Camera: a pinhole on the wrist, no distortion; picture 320 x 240 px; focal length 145.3 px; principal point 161.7 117.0 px. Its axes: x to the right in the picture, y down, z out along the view. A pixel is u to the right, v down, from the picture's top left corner.
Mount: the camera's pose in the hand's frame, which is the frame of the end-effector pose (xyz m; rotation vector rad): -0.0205 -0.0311 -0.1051 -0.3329 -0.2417 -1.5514
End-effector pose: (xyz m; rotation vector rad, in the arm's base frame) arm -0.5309 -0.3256 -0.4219 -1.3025 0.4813 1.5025
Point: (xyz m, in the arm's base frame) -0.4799 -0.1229 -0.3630
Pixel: 296 150
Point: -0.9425 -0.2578 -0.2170
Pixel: 123 53
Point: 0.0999 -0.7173 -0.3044
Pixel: behind the camera
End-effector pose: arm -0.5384 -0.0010 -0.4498 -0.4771 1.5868 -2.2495
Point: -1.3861 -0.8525 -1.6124
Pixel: outside the picture
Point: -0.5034 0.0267 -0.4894
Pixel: 121 71
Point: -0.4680 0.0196 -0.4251
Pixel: 209 48
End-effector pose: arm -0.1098 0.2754 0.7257 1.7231 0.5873 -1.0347
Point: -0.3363 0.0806 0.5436
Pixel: 298 142
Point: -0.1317 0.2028 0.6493
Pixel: 214 172
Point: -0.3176 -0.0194 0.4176
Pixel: 282 179
